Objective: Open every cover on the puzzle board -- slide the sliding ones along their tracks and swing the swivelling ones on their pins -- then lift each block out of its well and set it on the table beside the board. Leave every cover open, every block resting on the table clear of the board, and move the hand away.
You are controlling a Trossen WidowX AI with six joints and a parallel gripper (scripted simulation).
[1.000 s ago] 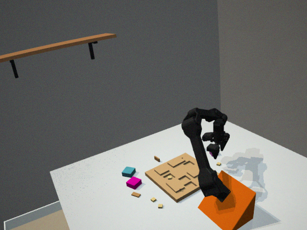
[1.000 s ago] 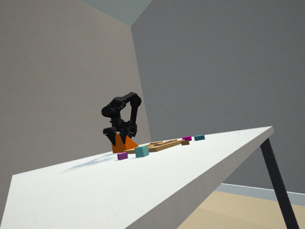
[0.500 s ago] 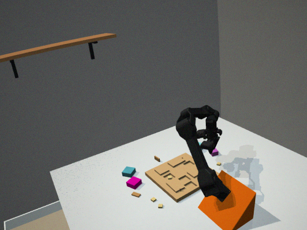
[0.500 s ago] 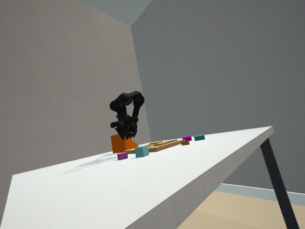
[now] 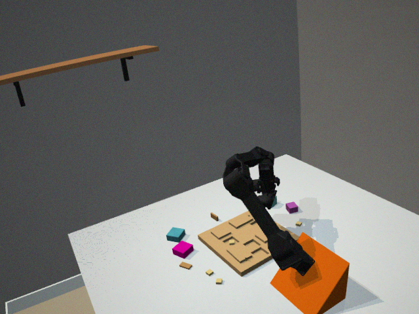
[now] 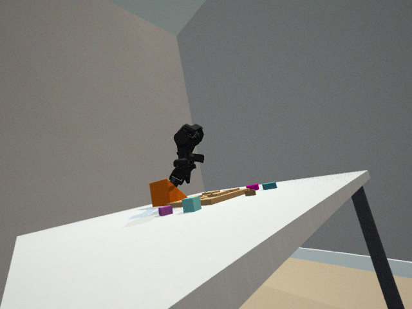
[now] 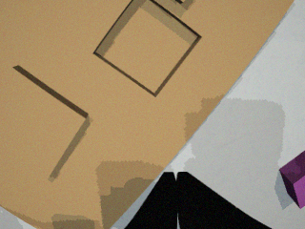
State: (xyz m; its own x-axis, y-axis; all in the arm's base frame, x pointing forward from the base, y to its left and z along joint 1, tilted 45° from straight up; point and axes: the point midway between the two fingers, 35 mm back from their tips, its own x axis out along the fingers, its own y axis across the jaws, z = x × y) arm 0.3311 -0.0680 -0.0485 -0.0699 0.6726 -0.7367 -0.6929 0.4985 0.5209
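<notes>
The tan puzzle board is 20 mm behind my gripper tip, 140 mm to the left of it and 80 mm below it. Round my gripper tip: teal cube: 160 mm ahead, 100 mm to the right, 80 mm below; purple block: 60 mm ahead, 160 mm to the right, 80 mm below; magenta block: 60 mm ahead, 370 mm to the left, 80 mm below.
</notes>
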